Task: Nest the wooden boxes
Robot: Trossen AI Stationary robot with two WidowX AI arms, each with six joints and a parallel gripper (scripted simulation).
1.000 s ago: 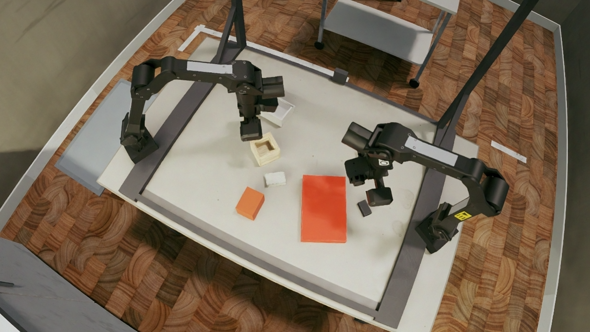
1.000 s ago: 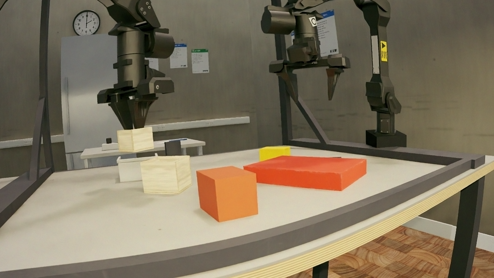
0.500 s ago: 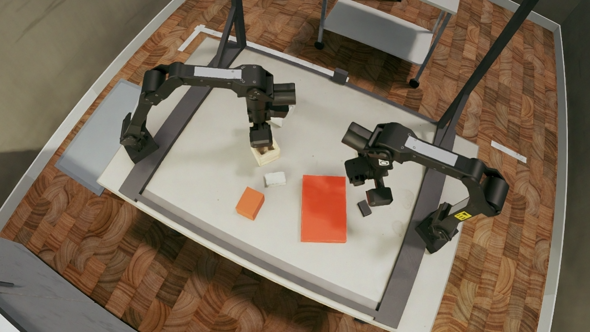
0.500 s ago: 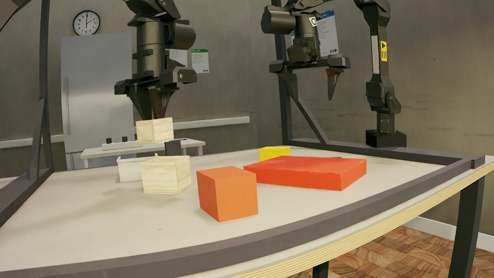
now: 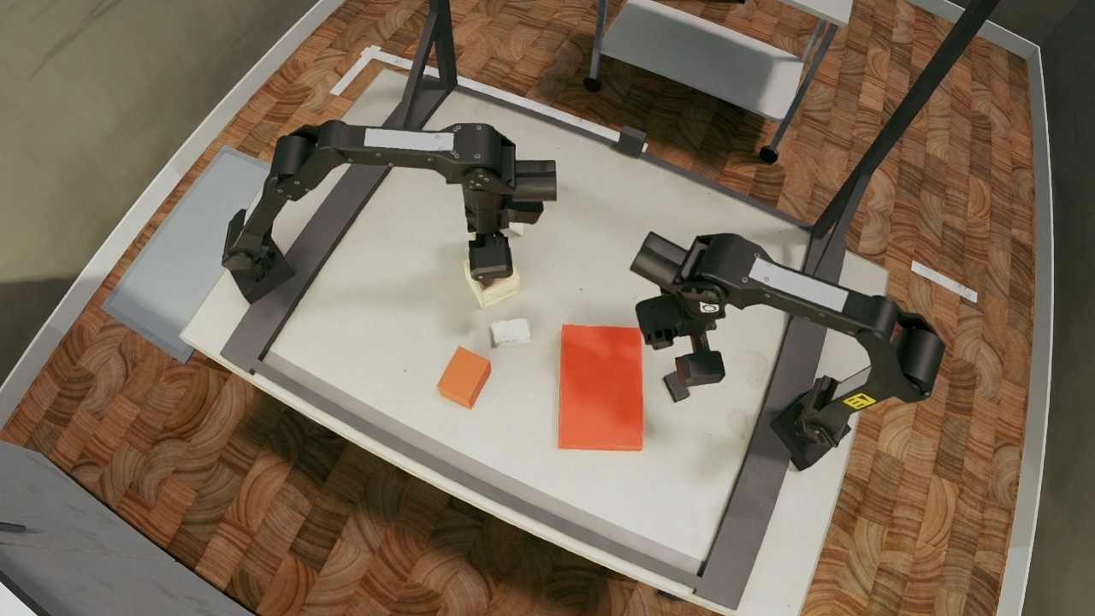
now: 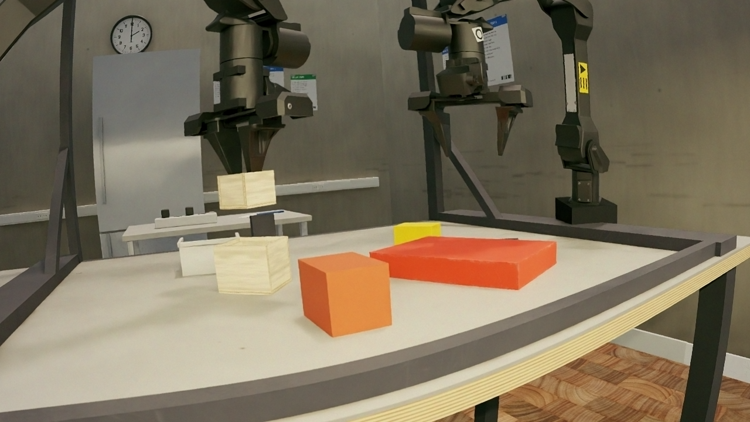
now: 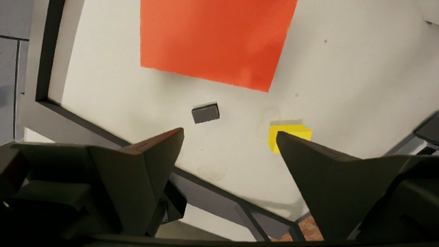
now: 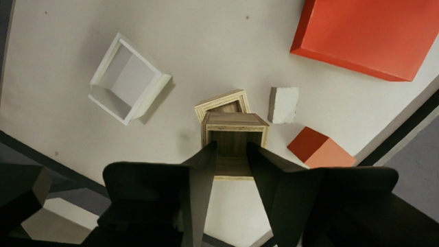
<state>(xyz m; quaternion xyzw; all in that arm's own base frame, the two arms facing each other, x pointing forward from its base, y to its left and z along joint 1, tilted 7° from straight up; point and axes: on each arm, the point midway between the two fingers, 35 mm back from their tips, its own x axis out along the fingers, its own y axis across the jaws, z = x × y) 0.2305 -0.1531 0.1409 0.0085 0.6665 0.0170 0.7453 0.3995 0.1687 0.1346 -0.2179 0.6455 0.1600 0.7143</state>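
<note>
Right now the small wooden box is 50 mm below my right hand. From my right hand the other things lie so: white tray 170 mm behind, 140 mm below, 10 mm to the right; then medium wooden box 140 mm below; then largest wooden box 150 mm below.
</note>
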